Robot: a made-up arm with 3 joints. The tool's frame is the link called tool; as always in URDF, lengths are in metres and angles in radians. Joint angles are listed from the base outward.
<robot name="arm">
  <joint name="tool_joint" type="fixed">
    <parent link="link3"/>
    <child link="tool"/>
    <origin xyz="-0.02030 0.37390 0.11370"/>
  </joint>
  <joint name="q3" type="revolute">
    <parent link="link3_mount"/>
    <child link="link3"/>
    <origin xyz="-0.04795 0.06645 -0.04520"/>
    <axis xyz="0 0 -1"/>
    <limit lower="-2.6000" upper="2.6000"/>
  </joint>
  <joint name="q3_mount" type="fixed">
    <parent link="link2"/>
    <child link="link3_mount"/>
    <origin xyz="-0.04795 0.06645 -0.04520"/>
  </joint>
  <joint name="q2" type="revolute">
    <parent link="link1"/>
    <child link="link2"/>
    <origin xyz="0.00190 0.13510 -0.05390"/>
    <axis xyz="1 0 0"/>
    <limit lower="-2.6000" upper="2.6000"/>
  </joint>
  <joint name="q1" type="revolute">
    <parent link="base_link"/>
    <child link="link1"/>
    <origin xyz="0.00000 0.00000 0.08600"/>
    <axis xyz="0 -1 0"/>
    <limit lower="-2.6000" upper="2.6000"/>
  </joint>
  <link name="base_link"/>
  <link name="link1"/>
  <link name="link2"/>
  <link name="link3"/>
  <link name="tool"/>
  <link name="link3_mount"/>
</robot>
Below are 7 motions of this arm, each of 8 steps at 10 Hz.
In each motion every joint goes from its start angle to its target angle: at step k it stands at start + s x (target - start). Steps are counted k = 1, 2, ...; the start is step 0. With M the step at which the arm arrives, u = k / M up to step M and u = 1 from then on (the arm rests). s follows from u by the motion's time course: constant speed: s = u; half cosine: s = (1 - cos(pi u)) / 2; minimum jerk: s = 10 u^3 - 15 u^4 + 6 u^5.
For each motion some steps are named. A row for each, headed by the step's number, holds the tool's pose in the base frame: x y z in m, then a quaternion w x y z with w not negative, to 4 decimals.
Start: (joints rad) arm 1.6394 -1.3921 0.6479
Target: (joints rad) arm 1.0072 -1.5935 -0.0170
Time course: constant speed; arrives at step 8
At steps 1, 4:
1: 0.5054 0.2284 0.1697 0.3907 -0.2954 -0.6418 -0.5900
4: 0.5293 0.1969 -0.0449 0.5065 -0.4582 -0.5296 -0.5030

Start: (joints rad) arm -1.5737 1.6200 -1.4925
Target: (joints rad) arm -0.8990 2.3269 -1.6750
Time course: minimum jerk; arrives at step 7
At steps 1, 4, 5, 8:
1: 0.0786 0.1026 0.5554 0.7054 0.7074 -0.0015 -0.0448
4: -0.1720 0.0676 0.5206 0.6340 0.7007 -0.3268 -0.0139
5: -0.2541 0.0658 0.4757 0.5786 0.6902 -0.4346 -0.0057
8: -0.3013 0.0675 0.4389 0.5352 0.6814 -0.4992 -0.0019

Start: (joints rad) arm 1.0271 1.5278 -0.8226
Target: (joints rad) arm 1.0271 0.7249 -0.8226
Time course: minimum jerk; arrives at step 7
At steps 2, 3, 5, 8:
2: -0.4692 0.1711 -0.0766 0.4802 0.3684 -0.5686 0.5571
3: -0.4586 0.2367 -0.0830 0.5380 0.3011 -0.5687 0.5444
5: -0.4022 0.3660 -0.1170 0.6486 0.1466 -0.5532 0.5017
8: -0.3776 0.3984 -0.1319 0.6769 0.0994 -0.5445 0.4853

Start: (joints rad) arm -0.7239 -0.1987 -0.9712
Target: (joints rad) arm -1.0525 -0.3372 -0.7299
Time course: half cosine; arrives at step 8
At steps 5, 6, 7, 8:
5: -0.3342 0.5032 0.3112 0.7830 0.0573 0.4678 0.4060
6: -0.3262 0.5115 0.3142 0.7746 0.0491 0.4926 0.3936
7: -0.3213 0.5167 0.3158 0.7685 0.0433 0.5088 0.3857
8: -0.3197 0.5184 0.3163 0.7662 0.0412 0.5143 0.3830

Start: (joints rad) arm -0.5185 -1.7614 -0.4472
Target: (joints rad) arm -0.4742 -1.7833 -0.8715
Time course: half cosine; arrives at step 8
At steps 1, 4, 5, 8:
1: -0.4939 0.0708 -0.2179 0.5535 -0.6886 0.3295 0.3331
4: -0.5202 0.0747 -0.1624 0.5184 -0.6602 0.3901 0.3785
5: -0.5279 0.0772 -0.1382 0.5028 -0.6468 0.4145 0.3962
8: -0.5365 0.0824 -0.0981 0.4764 -0.6234 0.4530 0.4234

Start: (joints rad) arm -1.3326 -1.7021 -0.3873
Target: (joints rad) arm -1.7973 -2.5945 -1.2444
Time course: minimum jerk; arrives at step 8
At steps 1, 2, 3, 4, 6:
1: -0.5669 0.0901 0.2185 0.4086 -0.5003 0.5160 0.5626
2: -0.5481 0.0567 0.2691 0.3500 -0.4920 0.5281 0.5971
3: -0.4907 0.0005 0.3624 0.2295 -0.4715 0.5458 0.6535
4: -0.3825 -0.0497 0.4640 0.0643 -0.4391 0.5557 0.7030
6: -0.1483 -0.0637 0.5642 0.2290 0.3782 -0.5346 -0.7202

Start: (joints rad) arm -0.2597 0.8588 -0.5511
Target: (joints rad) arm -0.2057 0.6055 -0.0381
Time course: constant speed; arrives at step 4
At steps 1, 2, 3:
1: -0.1861 0.4443 0.4368 0.9046 0.3996 0.0300 0.1455
2: -0.1497 0.4801 0.4169 0.9235 0.3676 0.0550 0.0950
3: -0.1123 0.5116 0.3911 0.9387 0.3337 0.0759 0.0422

